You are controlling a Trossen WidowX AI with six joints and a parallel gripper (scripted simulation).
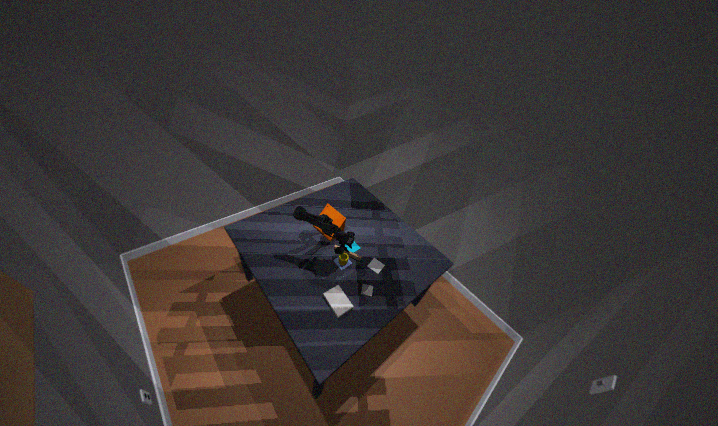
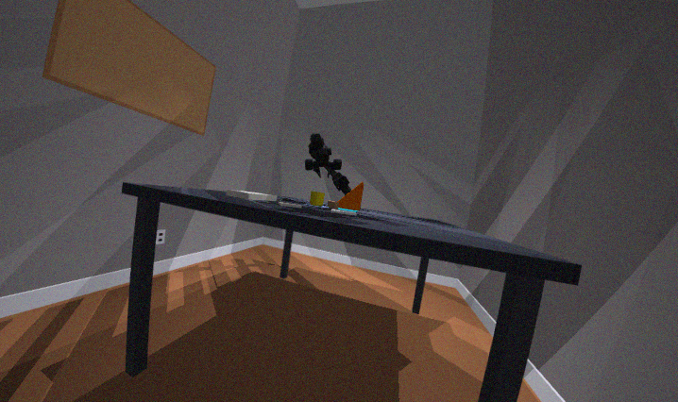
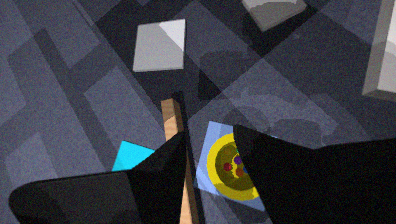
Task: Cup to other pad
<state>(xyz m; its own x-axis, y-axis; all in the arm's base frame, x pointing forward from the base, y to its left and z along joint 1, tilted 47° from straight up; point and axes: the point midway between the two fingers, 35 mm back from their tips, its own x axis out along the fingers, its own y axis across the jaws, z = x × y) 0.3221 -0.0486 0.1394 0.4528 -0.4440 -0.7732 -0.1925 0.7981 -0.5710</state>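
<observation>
Right now my gripper tip is 11 cm above the yellow cup, 3 cm past it and 2 cm to the left of it. Round my gripper tip: wooden stick (14 cm below, 6 cm to the left, 5 cm behind); then pale blue pad (16 cm below, 3 cm behind, 2 cm to the right); then cyan pad (16 cm below, 13 cm to the left, 7 cm behind).
</observation>
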